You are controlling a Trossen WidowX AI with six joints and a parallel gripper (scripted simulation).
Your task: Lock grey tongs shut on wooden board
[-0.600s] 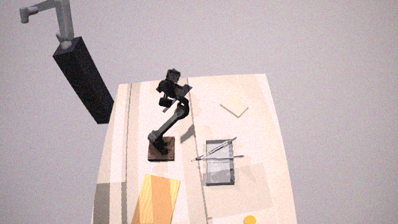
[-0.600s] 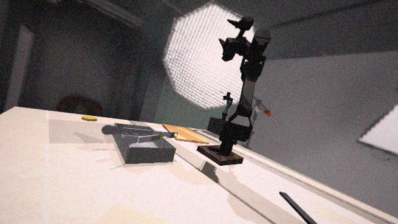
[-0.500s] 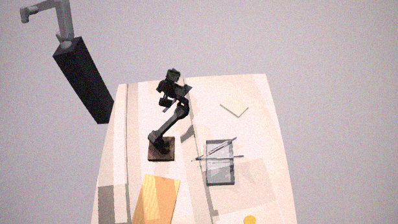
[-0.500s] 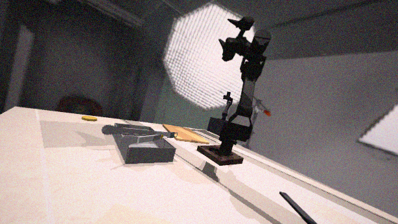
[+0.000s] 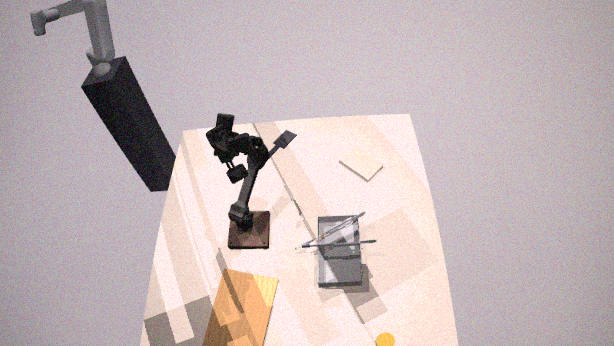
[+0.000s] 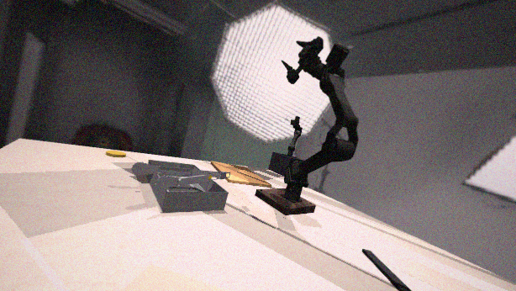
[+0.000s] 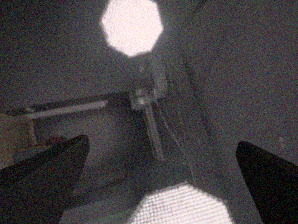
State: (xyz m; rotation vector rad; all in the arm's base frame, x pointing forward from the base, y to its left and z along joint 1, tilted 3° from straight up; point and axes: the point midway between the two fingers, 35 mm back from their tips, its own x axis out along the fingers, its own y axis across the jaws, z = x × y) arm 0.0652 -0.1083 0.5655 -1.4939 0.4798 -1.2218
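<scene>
The grey roasting tin is 580 mm below my gripper tip, 290 mm ahead of it and 20 mm to the right of it. Round my gripper tip: dark spatula (600 mm below, 570 mm to the left, 10 mm ahead); pale square tile (590 mm below, 430 mm to the left, 430 mm ahead); wooden board (600 mm below, 270 mm to the right, 120 mm behind).
</scene>
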